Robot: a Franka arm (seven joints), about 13 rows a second.
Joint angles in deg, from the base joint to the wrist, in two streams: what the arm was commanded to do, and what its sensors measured. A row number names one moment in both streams.
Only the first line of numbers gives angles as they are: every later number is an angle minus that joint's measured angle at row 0.
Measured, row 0: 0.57, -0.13, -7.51, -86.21, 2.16, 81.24, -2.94
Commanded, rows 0 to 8: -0.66, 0.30, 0.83, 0.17, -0.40, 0.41, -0.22; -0.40, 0.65, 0.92, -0.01, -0.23, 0.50, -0.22; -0.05, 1.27, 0.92, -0.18, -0.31, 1.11, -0.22; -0.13, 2.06, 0.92, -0.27, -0.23, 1.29, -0.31; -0.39, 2.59, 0.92, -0.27, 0.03, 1.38, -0.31; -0.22, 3.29, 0.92, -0.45, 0.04, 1.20, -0.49; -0.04, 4.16, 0.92, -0.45, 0.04, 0.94, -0.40; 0.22, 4.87, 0.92, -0.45, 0.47, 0.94, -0.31; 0.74, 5.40, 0.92, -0.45, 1.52, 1.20, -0.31
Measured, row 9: 0.22, 4.34, 0.67, -0.69, 0.35, 1.09, -0.09
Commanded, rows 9 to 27: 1.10, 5.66, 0.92, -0.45, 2.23, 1.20, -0.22; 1.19, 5.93, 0.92, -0.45, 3.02, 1.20, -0.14; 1.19, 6.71, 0.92, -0.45, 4.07, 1.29, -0.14; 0.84, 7.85, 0.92, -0.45, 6.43, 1.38, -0.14; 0.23, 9.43, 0.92, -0.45, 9.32, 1.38, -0.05; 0.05, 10.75, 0.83, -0.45, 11.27, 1.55, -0.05; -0.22, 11.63, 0.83, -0.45, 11.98, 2.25, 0.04; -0.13, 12.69, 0.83, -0.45, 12.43, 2.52, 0.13; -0.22, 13.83, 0.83, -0.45, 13.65, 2.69, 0.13; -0.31, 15.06, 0.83, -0.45, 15.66, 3.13, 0.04; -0.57, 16.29, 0.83, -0.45, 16.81, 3.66, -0.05; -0.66, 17.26, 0.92, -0.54, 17.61, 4.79, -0.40; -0.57, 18.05, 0.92, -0.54, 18.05, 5.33, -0.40; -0.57, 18.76, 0.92, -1.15, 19.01, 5.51, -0.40; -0.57, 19.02, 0.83, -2.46, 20.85, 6.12, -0.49; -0.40, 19.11, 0.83, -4.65, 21.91, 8.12, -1.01; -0.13, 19.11, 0.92, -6.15, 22.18, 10.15, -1.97; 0.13, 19.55, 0.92, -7.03, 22.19, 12.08, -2.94; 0.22, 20.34, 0.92, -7.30, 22.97, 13.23, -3.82
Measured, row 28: 0.37, 20.09, 0.67, -5.75, 20.87, 11.11, -1.84
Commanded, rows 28 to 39: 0.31, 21.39, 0.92, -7.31, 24.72, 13.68, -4.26; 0.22, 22.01, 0.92, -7.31, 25.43, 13.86, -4.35; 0.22, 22.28, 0.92, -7.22, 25.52, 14.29, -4.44; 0.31, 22.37, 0.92, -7.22, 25.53, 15.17, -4.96; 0.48, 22.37, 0.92, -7.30, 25.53, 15.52, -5.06; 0.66, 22.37, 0.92, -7.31, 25.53, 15.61, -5.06; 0.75, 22.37, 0.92, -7.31, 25.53, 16.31, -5.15; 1.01, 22.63, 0.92, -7.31, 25.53, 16.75, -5.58; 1.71, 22.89, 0.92, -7.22, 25.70, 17.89, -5.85; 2.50, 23.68, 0.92, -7.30, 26.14, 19.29, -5.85; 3.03, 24.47, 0.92, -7.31, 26.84, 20.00, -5.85; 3.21, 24.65, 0.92, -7.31, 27.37, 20.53, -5.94
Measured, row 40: 2.40, 23.55, 1.20, -7.41, 25.24, 19.23, -4.68
